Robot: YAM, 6 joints.
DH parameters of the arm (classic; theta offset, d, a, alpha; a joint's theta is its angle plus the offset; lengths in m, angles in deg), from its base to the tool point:
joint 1: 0 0.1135 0.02 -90
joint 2: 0 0 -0.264 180
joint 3: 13.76 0 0.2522 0
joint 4: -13.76 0 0.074 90
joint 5: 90 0 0 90
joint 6: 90 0.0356 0 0
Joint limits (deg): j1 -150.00..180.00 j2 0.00..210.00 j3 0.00..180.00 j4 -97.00..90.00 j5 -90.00..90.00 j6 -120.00..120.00
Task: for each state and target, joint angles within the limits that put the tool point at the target. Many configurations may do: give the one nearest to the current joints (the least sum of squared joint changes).
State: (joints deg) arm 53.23 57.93 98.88 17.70 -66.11 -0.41
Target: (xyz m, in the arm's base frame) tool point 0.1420 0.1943 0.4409
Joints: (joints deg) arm 45.96 65.47 67.75 9.32 -67.91 -0.41
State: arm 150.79 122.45 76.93 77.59 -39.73 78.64
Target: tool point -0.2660 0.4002 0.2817
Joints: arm 121.07 124.59 85.13 75.43 -36.80 78.64
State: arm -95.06 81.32 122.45 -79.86 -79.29 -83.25
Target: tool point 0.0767 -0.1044 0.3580
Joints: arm -68.95 60.26 69.72 -96.61 -73.21 -83.25
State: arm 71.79 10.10 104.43 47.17 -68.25 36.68
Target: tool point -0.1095 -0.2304 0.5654
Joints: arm 71.91 27.74 103.00 44.37 -66.16 36.68
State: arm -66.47 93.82 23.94 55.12 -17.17 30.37
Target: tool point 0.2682 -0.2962 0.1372
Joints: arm -49.32 115.41 51.00 53.89 -16.86 30.37
